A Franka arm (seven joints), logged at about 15 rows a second.
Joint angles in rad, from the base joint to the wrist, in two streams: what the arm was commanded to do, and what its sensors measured. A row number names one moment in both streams.
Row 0, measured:
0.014, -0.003, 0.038, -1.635, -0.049, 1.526, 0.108
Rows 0 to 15, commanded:
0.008, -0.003, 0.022, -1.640, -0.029, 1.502, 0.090
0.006, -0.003, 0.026, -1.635, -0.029, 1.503, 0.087
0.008, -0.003, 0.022, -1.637, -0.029, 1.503, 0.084
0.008, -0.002, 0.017, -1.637, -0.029, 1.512, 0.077
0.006, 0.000, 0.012, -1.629, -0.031, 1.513, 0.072
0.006, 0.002, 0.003, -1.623, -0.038, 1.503, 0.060
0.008, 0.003, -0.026, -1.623, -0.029, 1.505, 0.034
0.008, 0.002, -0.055, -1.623, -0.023, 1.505, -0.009
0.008, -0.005, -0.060, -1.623, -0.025, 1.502, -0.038
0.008, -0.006, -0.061, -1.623, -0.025, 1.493, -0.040
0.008, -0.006, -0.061, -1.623, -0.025, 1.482, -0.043
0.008, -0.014, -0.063, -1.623, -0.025, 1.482, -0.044
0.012, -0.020, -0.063, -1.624, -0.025, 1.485, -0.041
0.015, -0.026, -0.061, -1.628, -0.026, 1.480, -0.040
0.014, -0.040, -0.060, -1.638, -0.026, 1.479, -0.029
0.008, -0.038, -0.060, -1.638, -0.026, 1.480, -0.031
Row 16, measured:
0.020, -0.016, -0.063, -1.628, -0.049, 1.491, -0.024
